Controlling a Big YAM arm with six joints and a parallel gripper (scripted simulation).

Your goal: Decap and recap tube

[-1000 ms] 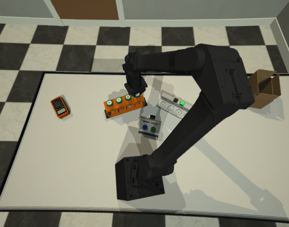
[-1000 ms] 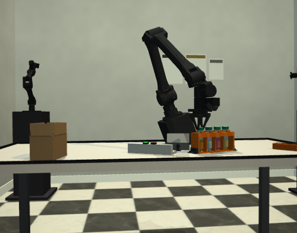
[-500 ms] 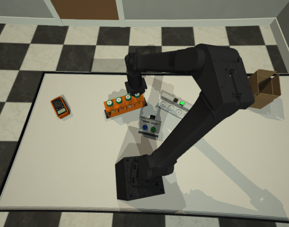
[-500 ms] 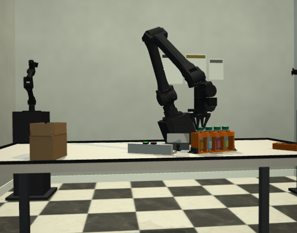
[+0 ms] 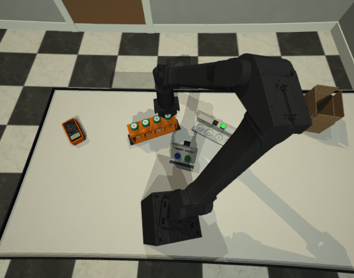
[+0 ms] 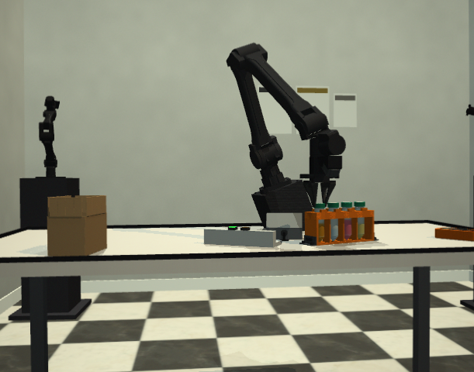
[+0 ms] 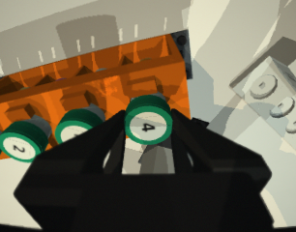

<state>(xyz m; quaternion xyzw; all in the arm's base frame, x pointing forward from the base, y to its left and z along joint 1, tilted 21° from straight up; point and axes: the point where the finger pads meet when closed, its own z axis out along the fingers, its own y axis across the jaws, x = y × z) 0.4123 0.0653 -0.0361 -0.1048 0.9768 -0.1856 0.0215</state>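
The green key lies 180 mm behind my hand, 100 mm to the right of it and 50 mm below it. Round my hand: key housing (160 mm behind, 80 mm to the right, 60 mm below); blue key (170 mm behind, 60 mm to the right, 50 mm below); cap (60 mm behind, 140 mm to the left).
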